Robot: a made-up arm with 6 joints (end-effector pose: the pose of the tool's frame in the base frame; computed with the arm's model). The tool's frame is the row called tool.
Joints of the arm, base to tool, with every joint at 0 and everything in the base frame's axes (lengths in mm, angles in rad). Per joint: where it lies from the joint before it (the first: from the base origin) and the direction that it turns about. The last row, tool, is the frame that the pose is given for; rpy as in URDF.
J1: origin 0 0 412 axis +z
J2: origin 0 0 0 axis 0 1 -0.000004
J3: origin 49 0 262 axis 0 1 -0.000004
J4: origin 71 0 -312 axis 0 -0.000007 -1
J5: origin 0 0 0 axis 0 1 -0.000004
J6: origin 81 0 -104 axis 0 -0.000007 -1
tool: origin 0 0 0 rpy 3.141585 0 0
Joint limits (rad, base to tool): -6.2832..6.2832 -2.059..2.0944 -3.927..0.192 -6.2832..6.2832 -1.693..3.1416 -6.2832..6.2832
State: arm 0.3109 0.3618 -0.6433 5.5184 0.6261 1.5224
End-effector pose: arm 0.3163 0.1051 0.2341 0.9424 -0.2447 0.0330 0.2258
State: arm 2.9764 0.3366 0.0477 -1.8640 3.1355 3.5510
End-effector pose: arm -0.1275 0.1005 0.4144 0.0634 -0.1811 -0.4853 0.8530
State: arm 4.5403 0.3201 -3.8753 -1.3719 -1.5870 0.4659
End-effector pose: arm 0.1072 0.0289 0.8186 0.0203 0.7394 0.0212 0.6726
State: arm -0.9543 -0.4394 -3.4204 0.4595 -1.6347 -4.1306
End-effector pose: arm -0.2293 0.2479 0.7341 0.1163 -0.8971 -0.1938 0.3796
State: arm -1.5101 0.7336 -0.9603 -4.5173 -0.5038 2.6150
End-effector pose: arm -0.0980 -0.3465 0.2298 0.9545 0.1614 -0.2490 0.0282
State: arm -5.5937 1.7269 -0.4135 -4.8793 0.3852 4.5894
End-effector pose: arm -0.0959 -0.1251 0.1367 -0.7231 -0.2548 0.6417 0.0226
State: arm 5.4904 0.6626 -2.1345 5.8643 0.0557 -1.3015
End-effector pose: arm 0.4653 -0.4287 0.6858 0.6813 0.3323 0.1936 0.6228
